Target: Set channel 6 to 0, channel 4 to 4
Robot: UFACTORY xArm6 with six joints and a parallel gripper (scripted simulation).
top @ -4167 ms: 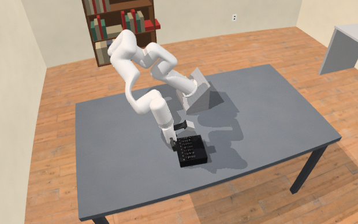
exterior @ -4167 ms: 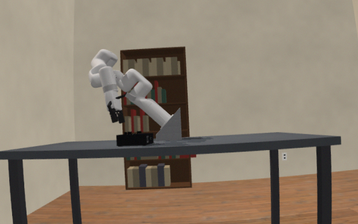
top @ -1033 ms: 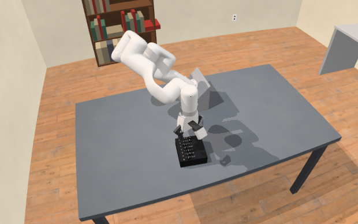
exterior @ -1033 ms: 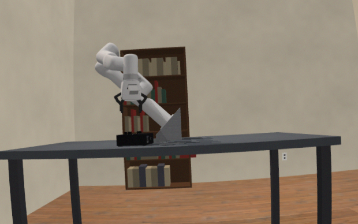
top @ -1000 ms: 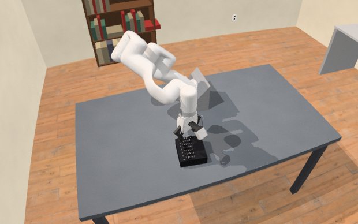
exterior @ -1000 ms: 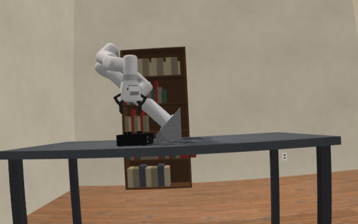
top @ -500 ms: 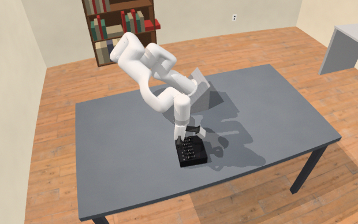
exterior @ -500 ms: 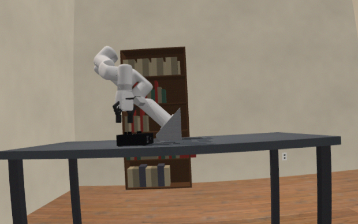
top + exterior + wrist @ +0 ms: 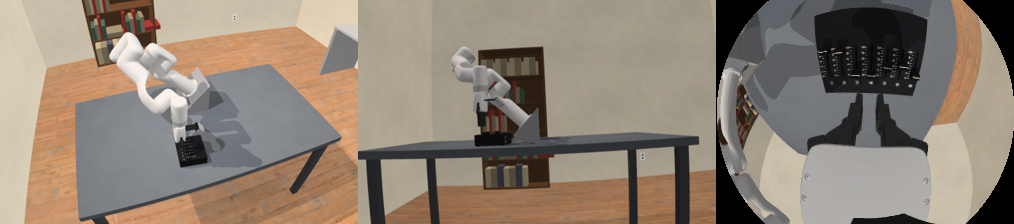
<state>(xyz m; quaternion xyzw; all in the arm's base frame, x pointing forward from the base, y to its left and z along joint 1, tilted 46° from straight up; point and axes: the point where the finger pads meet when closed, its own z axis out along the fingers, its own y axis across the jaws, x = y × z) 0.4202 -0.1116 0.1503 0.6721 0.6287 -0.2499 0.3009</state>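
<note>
The fader is 5 cm below my hand and 3 cm to the left of it.
</note>
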